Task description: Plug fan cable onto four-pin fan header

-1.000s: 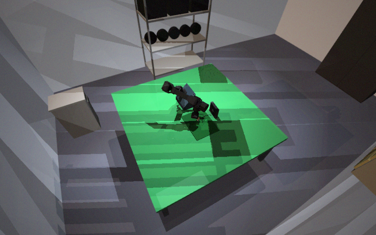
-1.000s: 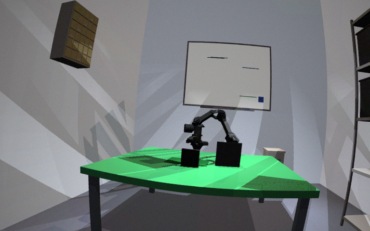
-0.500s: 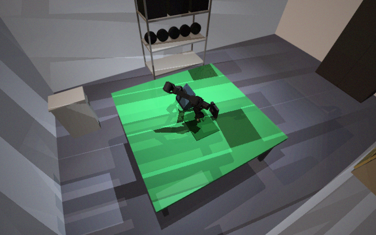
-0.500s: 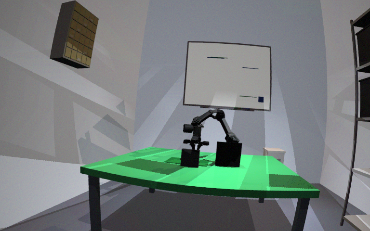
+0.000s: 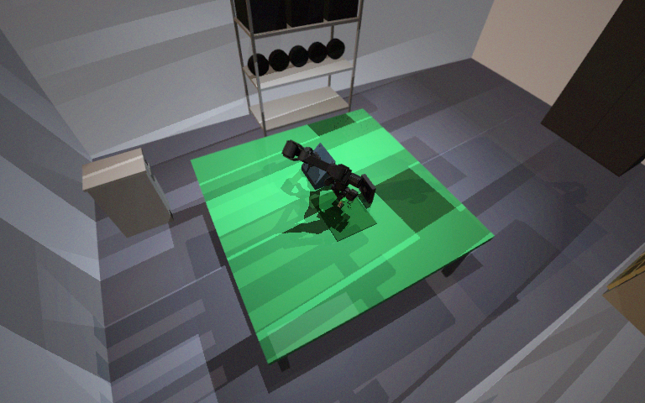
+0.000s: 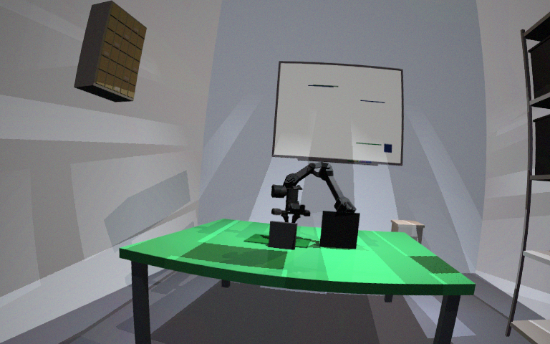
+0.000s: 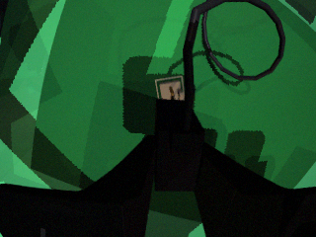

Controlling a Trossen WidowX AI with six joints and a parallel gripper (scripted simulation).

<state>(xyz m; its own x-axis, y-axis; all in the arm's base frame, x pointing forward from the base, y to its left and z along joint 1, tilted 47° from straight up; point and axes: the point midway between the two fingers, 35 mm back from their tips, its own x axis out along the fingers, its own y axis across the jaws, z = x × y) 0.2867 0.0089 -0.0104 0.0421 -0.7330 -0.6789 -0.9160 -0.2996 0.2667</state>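
Right now my gripper tip is 80 mm above the dark green board and 50 mm short of it. The rest, counted from my gripper tip: fan plug (10 mm to the left, 10 mm above); black fan (170 mm to the left).
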